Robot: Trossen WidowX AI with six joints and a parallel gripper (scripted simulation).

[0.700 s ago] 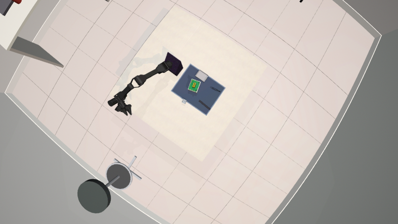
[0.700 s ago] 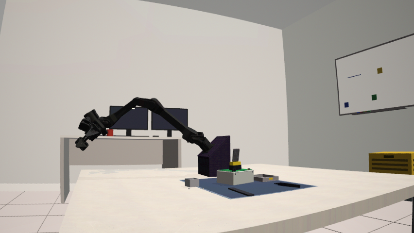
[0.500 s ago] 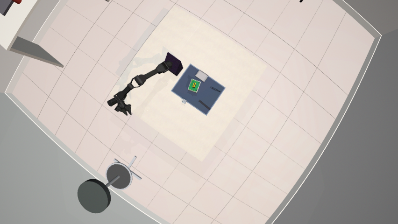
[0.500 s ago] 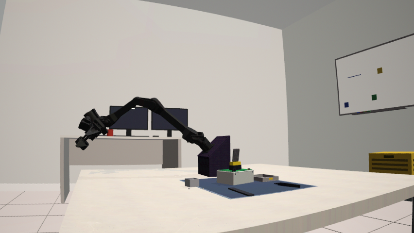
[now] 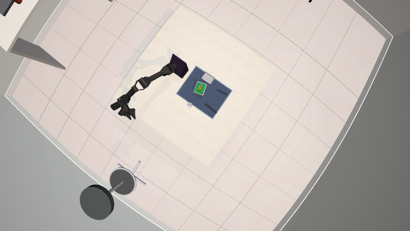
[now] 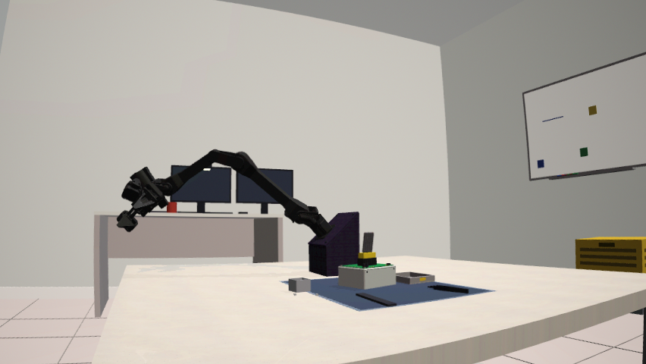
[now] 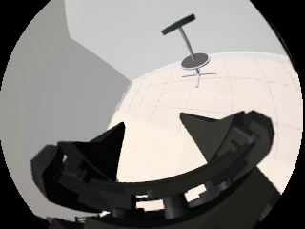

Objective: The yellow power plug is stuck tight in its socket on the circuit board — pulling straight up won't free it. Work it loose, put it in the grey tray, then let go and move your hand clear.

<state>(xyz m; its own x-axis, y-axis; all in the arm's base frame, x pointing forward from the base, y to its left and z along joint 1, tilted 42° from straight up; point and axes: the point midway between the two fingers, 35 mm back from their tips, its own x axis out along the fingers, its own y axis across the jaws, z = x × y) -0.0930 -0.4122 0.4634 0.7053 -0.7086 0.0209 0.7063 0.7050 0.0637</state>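
The yellow power plug is 590 mm to the left of my gripper tip, 390 mm ahead of it and 100 mm below it. Also, from my gripper tip: grey tray (720 mm to the left, 400 mm ahead, 180 mm below); blue mat (580 mm to the left, 440 mm ahead, 180 mm below).
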